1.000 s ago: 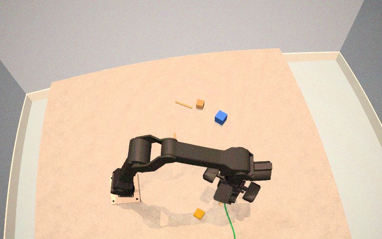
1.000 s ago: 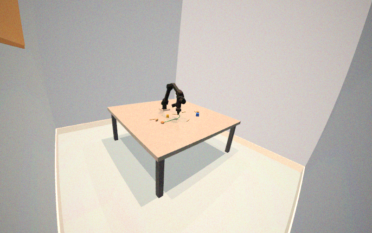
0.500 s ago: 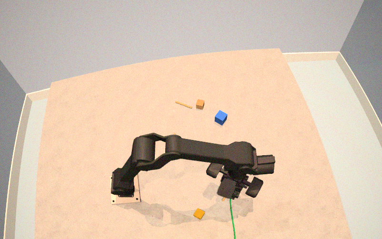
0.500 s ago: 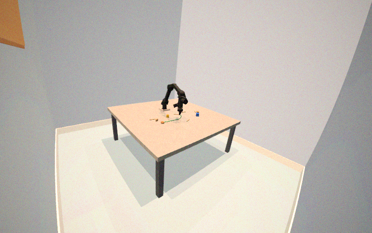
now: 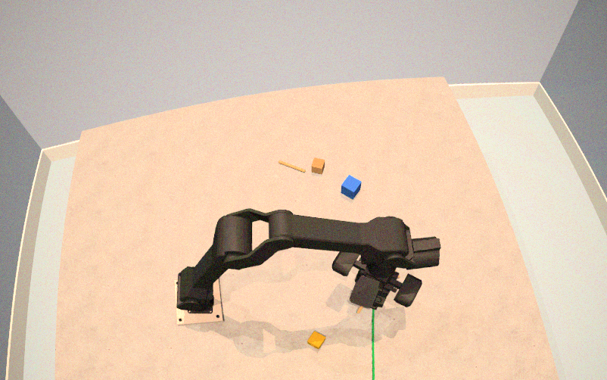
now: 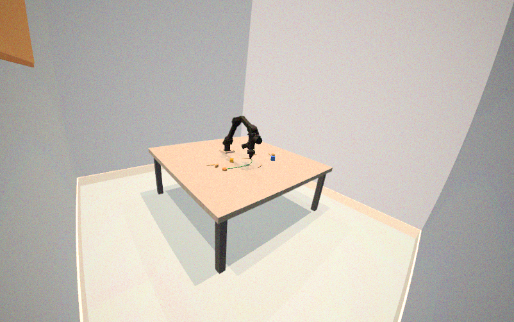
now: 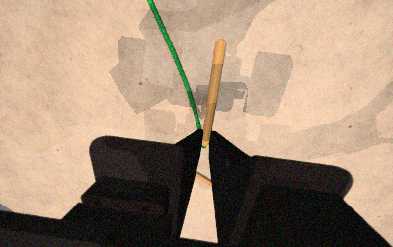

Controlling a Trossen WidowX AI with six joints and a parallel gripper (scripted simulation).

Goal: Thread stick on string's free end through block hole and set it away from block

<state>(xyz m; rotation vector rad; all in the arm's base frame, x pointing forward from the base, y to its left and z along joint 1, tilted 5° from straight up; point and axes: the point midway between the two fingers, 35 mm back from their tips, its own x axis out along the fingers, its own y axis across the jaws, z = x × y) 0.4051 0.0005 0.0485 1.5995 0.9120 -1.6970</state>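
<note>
The yellow wooden block lies 13 cm behind my gripper tip, 10 cm to the right of it and 4 cm below it. Also, from my gripper tip: round wooden button (25 cm to the right, 5 cm below); blue cube (2 cm behind, 29 cm to the left, 4 cm below); orange wedge-like piece (7 cm behind, 28 cm to the right, 5 cm below).
</note>
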